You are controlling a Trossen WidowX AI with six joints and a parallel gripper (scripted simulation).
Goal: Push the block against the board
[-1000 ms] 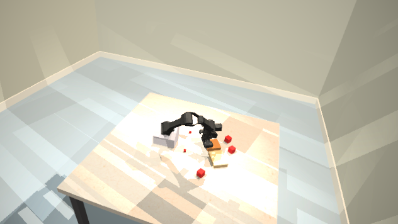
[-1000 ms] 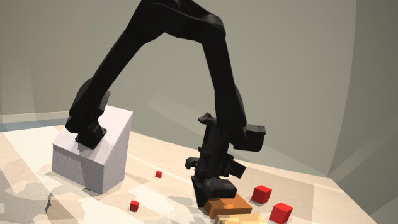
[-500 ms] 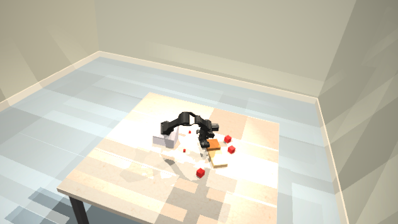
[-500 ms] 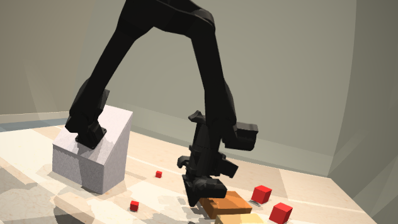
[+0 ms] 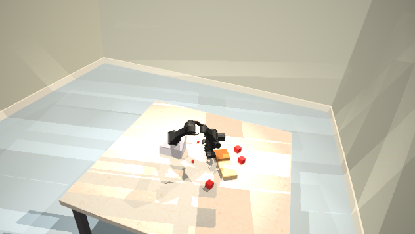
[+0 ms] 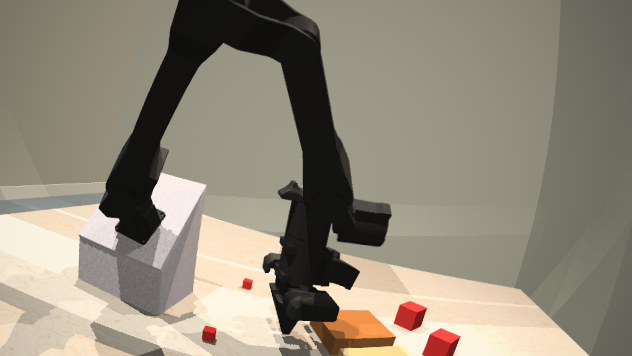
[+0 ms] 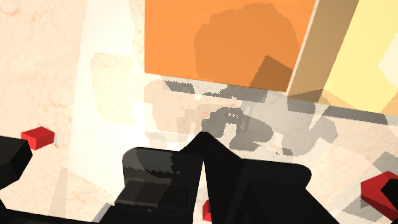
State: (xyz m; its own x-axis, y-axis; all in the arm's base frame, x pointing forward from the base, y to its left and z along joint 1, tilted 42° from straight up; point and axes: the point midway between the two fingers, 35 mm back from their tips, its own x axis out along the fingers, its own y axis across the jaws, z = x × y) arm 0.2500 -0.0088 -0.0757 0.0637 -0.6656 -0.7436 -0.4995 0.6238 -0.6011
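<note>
My gripper tip is 90 mm short of the orange square block, 50 mm to the right of it and 10 mm below it. Round my gripper tip: board 170 mm ahead, 80 mm to the right, 10 mm above.
</note>
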